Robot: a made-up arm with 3 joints. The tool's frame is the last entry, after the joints. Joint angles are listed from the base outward. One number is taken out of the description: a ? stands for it. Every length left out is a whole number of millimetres.
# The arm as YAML. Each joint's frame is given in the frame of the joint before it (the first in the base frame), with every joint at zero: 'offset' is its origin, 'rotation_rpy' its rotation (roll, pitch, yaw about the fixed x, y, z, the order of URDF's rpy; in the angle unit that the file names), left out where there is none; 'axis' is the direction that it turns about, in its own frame. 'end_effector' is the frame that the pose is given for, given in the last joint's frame.
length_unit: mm
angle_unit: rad
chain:
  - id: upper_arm
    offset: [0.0, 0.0, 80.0]
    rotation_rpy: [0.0, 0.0, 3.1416]
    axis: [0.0, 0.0, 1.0]
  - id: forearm
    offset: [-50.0, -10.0, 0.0]
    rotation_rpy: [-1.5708, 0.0, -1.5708]
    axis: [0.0, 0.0, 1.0]
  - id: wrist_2
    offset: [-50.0, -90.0, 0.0]
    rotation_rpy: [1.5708, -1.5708, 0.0]
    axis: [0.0, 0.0, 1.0]
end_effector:
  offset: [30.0, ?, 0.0]
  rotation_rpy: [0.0, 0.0, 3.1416]
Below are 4 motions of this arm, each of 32 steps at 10 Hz.
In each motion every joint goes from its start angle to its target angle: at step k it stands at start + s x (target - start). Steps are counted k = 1, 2, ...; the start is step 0. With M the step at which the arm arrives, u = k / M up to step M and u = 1 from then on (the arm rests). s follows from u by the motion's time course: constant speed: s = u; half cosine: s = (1 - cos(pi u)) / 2; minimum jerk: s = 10 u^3 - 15 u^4 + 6 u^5.
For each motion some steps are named. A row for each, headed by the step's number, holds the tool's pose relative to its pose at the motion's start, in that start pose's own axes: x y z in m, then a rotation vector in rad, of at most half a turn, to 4 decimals.
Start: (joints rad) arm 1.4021 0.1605 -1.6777
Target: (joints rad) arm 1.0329 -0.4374 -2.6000
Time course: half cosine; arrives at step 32
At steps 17, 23, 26, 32:
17: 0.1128 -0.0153 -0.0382 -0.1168 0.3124 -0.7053
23: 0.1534 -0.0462 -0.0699 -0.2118 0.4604 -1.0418
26: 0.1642 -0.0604 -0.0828 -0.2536 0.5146 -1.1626
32: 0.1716 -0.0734 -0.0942 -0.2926 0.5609 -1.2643

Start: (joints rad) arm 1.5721 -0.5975 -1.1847
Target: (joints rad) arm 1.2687 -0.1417 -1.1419
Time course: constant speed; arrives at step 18
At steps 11, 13, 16, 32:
11: -0.0061 -0.0016 0.0050 -0.0321 -0.2878 -0.1408
13: -0.0067 -0.0015 0.0051 -0.0431 -0.3377 -0.1692
16: -0.0071 -0.0011 0.0048 -0.0627 -0.4110 -0.2131
32: -0.0071 -0.0007 0.0043 -0.0777 -0.4586 -0.2433

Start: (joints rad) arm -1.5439 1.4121 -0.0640
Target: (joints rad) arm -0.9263 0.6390 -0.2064
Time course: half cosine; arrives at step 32
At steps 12, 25, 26, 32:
12: -0.0164 -0.0226 0.0161 0.2528 -0.1626 0.0088
25: -0.0484 -0.0719 0.0243 0.7229 -0.3999 0.1493
26: -0.0497 -0.0745 0.0240 0.7459 -0.4091 0.1607
32: -0.0533 -0.0819 0.0227 0.8114 -0.4340 0.1960

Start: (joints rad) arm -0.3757 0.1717 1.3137
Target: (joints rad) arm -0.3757 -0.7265 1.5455
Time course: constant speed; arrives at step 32
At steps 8, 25, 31, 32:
8: -0.0243 -0.0066 -0.0151 0.0508 -0.2188 0.0577
25: -0.0592 -0.0177 -0.0675 0.1165 -0.6929 0.1736
31: -0.0640 -0.0200 -0.0904 0.1258 -0.8627 0.2102
32: -0.0644 -0.0203 -0.0943 0.1267 -0.8911 0.2160

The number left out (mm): -110.0
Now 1 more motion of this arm.
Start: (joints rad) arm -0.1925 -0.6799 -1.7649
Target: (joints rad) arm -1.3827 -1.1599 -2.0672
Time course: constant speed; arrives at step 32
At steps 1, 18, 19, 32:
1: 0.0076 -0.0016 0.0031 0.0202 0.0194 -0.0382
18: 0.1202 -0.0751 0.0308 0.4012 0.3874 -0.6262
19: 0.1253 -0.0814 0.0306 0.4260 0.4111 -0.6567
32: 0.1691 -0.1700 0.0081 0.7733 0.7363 -1.0008

